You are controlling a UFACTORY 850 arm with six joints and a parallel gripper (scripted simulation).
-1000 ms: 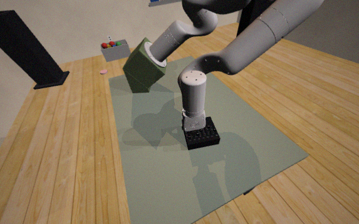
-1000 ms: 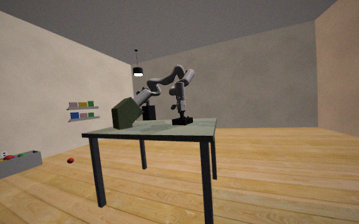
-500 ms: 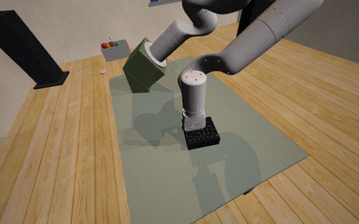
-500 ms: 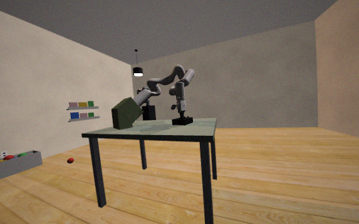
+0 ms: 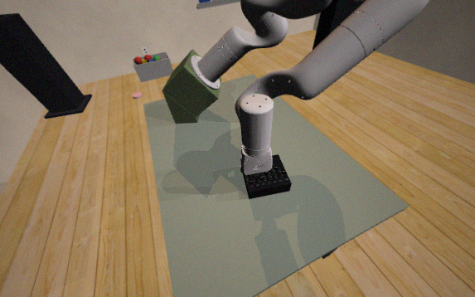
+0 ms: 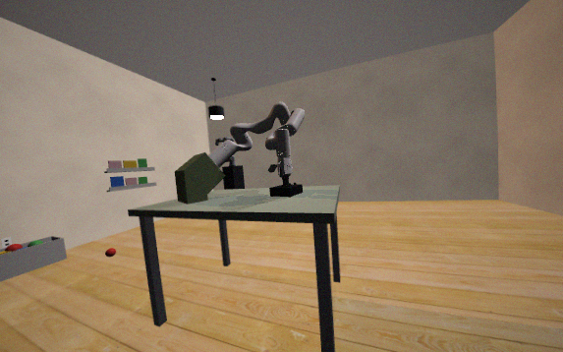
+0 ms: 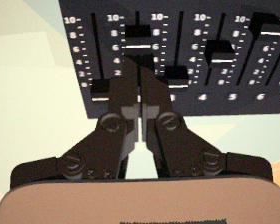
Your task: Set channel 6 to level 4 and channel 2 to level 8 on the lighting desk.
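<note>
My hand is 2 cm to the right of the channel 3 cap and 1 cm above it. Round my hand: channel 1 cap 2 cm to the right, 1 cm below, 1 cm ahead; channel 2 cap 2 cm behind, 1 cm below; channel 4 cap 4 cm to the left, 1 cm below, 1 cm behind.
</note>
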